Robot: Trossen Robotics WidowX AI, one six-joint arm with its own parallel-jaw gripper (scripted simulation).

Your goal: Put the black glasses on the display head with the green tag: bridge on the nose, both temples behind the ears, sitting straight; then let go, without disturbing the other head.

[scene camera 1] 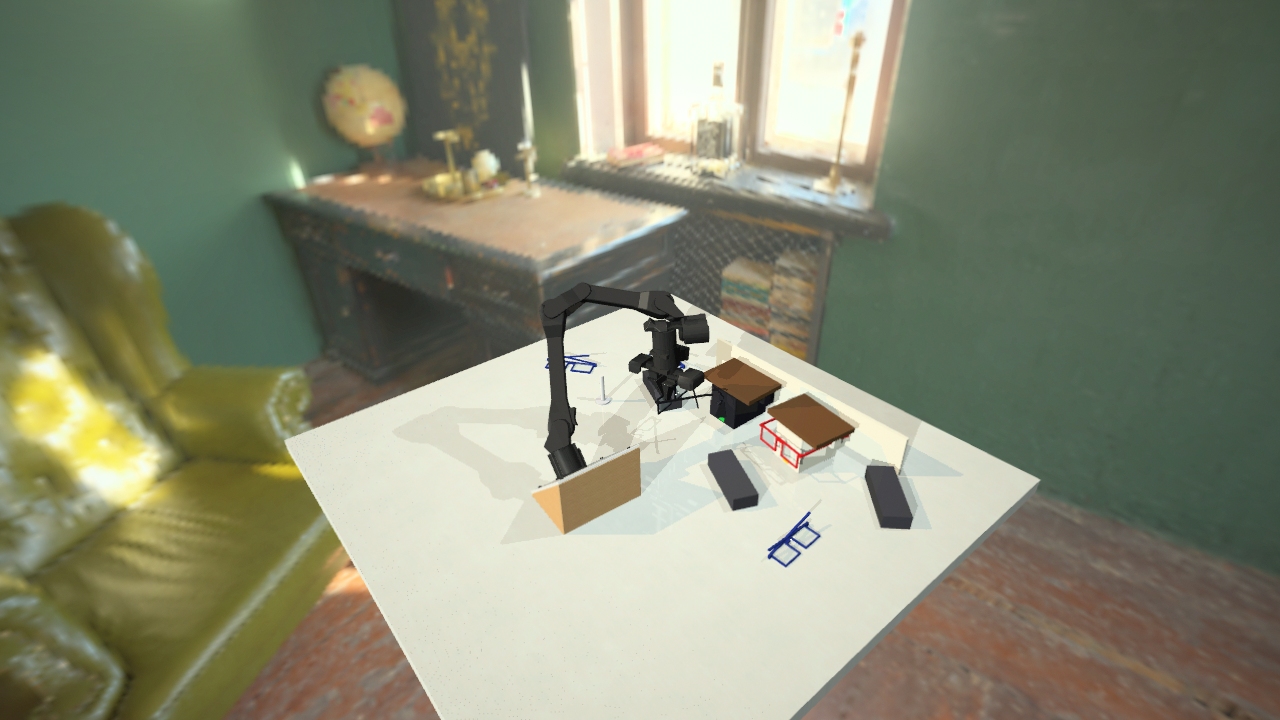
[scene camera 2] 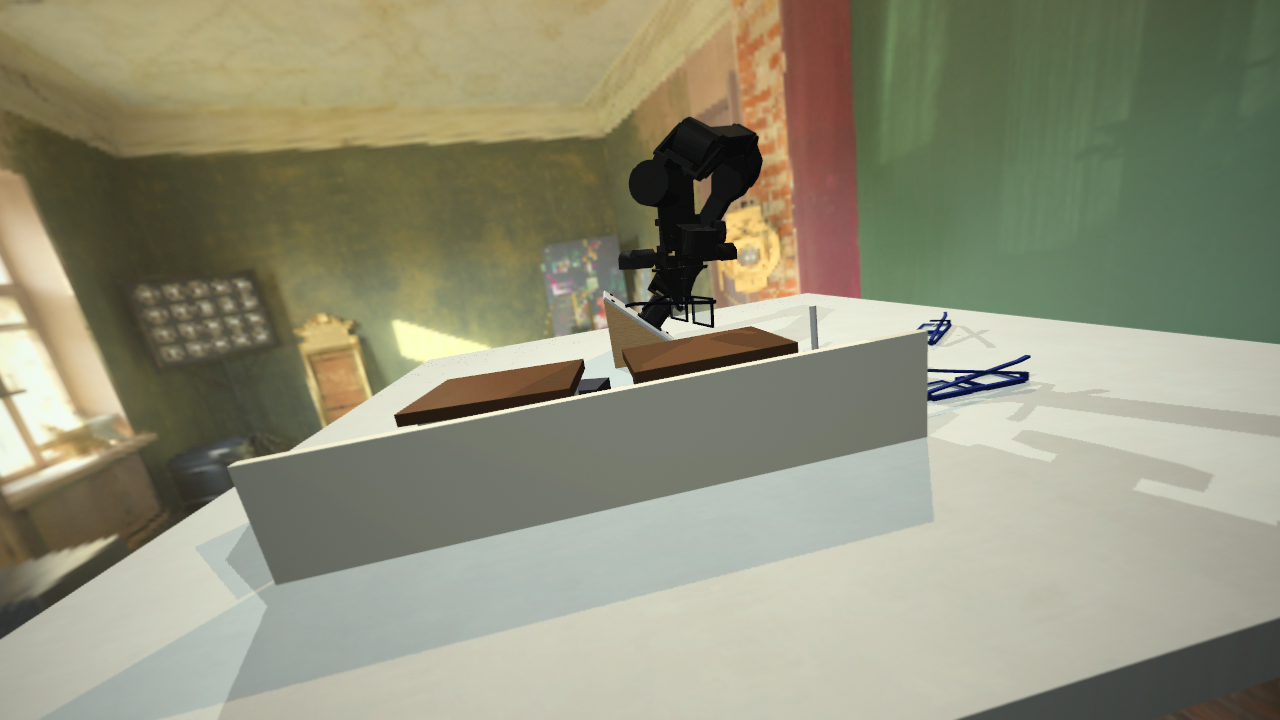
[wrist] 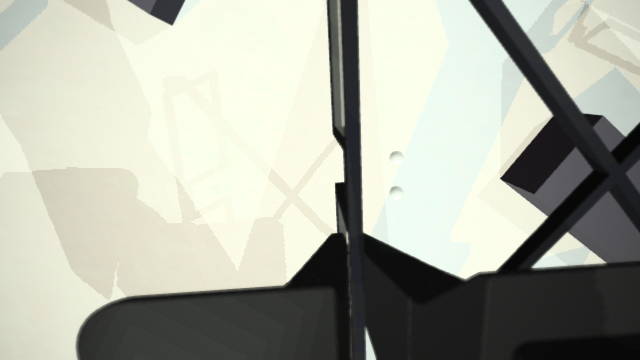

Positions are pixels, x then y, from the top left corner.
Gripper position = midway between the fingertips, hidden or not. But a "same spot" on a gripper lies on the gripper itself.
My gripper shows in scene camera 1 point(666, 401), in scene camera 2 and in the wrist view. The same spot on my gripper: point(scene camera 2: 679, 280) is point(wrist: 426, 292). The same spot on a display head: point(scene camera 1: 802, 422) is point(scene camera 2: 505, 376).
